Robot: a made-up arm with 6 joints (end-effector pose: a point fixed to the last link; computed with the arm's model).
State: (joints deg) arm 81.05 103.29 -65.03 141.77 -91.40 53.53
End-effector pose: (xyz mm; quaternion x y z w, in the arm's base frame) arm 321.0 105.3 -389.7 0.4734 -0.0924 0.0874 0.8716
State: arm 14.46 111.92 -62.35 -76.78 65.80 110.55
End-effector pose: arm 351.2 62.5 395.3 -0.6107 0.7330 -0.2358 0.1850
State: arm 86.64 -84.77 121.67 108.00 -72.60 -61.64
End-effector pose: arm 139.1 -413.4 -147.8 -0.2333 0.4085 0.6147 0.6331
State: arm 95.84 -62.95 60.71 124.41 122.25 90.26
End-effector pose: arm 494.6 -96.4 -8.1 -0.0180 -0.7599 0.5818 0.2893
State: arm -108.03 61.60 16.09 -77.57 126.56 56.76
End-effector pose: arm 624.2 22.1 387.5 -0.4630 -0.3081 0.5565 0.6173
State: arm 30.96 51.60 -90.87 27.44 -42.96 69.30
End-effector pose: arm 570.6 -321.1 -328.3 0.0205 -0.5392 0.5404 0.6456
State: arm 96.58 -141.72 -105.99 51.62 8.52 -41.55
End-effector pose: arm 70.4 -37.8 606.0 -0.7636 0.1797 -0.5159 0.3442
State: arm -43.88 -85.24 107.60 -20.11 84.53 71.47
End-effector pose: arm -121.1 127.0 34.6 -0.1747 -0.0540 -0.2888 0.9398
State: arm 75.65 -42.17 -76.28 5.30 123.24 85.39
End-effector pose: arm -269.1 -407.1 139.1 -0.8131 -0.2858 -0.2791 0.4234
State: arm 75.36 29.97 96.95 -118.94 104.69 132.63
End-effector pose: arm 60.9 -52.4 -135.5 0.4569 -0.1450 0.3593 0.8007
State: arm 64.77 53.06 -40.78 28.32 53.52 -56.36
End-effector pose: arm 596.9 -290.7 -6.2 0.7248 -0.5187 -0.3194 0.3217
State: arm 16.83 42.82 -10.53 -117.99 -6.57 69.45
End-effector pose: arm -134.9 -163.0 247.7 0.8384 -0.2832 0.4620 0.0590
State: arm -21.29 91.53 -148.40 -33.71 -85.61 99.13
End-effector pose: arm 745.6 188.6 40.6 0.1000 0.3345 -0.8661 0.3577
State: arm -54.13 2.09 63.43 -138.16 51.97 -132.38
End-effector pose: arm 357.3 21.8 216.0 -0.4007 -0.1245 0.7983 0.4321
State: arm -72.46 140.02 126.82 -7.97 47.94 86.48
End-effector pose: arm 848.1 196.8 179.2 0.0859 -0.8921 -0.2578 0.3609
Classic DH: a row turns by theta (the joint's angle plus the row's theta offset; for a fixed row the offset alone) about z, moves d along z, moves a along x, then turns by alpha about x. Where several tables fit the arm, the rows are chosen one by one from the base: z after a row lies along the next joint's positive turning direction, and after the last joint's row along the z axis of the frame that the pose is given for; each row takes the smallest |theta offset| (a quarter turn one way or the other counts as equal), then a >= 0, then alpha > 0; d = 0 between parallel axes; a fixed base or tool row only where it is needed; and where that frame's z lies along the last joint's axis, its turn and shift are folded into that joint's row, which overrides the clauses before.
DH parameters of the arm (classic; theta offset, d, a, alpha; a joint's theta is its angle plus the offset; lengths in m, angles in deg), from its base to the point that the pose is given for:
base (fixed): 90 0.1922 0 90
joint 1: 0 0.3089 -0.0488 -90
joint 2: 90 0.1339 0.1389 90
joint 3: 90 -0.1769 0.1175 90
joint 4: 0 0.1233 0.0024 90
joint 5: 90 0.2072 0.0249 90
joint 6: -19.05 0 0.1023 0
tool (fixed): -160.95 -0.3291 0 0

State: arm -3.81 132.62 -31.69 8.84 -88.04 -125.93
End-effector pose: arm 934.3 -237.2 167.8 -0.3690 -0.3283 -0.0043 0.8695
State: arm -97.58 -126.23 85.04 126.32 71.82 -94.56
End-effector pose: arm 84.7 -30.0 250.0 -0.6029 -0.4803 -0.5520 0.3180
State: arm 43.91 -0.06 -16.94 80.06 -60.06 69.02
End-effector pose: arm -376.4 -512.9 211.2 0.0676 0.4523 0.2612 0.8501
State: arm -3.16 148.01 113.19 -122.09 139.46 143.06
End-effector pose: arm 797.6 -45.1 376.5 0.5132 0.1089 -0.8513 0.0039
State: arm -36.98 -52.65 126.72 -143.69 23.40 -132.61
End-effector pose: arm 408.9 -34.4 135.6 -0.3228 -0.2790 0.2525 0.8685
